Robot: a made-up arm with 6 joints. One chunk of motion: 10 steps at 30 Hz.
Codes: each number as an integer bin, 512 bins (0 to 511) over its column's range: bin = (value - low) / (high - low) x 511, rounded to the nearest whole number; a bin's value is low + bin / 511 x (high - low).
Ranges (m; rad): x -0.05..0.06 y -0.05..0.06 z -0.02..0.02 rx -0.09..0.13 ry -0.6..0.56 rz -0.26..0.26
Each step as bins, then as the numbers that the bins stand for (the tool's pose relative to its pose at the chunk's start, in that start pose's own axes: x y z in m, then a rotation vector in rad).
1 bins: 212 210 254 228 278 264
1 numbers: -0.0044 -0.0048 -0.0001 0.0082 0.0311 0.0086
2 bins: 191 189 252 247 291 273
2 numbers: -0.0089 -0.0093 -0.0003 0.0163 0.0606 0.0178
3 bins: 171 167 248 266 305 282
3 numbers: -0.0132 -0.0141 -0.0006 0.0245 0.0924 0.0270
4 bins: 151 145 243 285 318 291
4 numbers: -0.0175 -0.0188 -0.0010 0.0327 0.1219 0.0361
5 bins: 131 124 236 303 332 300
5 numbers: -0.0218 -0.0233 -0.0015 0.0405 0.1537 0.0453
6 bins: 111 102 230 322 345 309
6 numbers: -0.0261 -0.0280 -0.0020 0.0486 0.1832 0.0544
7 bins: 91 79 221 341 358 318
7 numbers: -0.0304 -0.0330 -0.0027 0.0568 0.2127 0.0636
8 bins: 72 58 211 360 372 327
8 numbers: -0.0345 -0.0375 -0.0035 0.0650 0.2445 0.0728
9 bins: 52 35 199 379 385 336
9 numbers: -0.0388 -0.0425 -0.0044 0.0732 0.2740 0.0819
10 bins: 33 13 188 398 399 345
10 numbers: -0.0429 -0.0472 -0.0053 0.0814 0.3058 0.0911
